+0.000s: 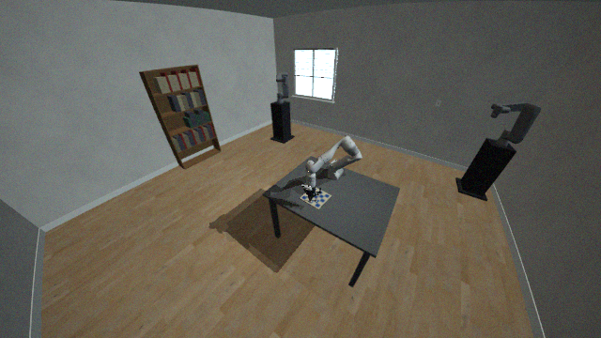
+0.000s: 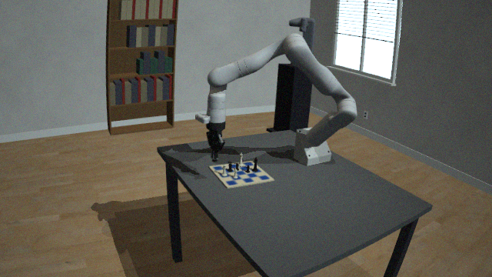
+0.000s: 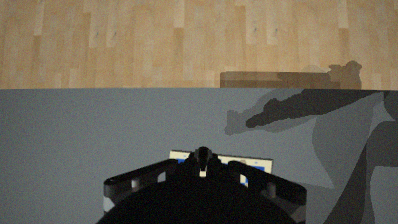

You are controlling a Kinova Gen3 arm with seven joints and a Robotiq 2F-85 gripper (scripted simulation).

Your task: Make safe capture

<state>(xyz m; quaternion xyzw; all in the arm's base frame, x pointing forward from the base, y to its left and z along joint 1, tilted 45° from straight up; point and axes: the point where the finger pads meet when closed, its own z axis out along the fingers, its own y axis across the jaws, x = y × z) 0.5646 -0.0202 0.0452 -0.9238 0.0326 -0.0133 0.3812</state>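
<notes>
Now: the blue-and-cream chessboard 14 cm behind my hand, 12 cm below it and 2 cm to the right of it. Round my hand: tall white piece 19 cm behind, 9 cm to the right, 9 cm below.
</notes>
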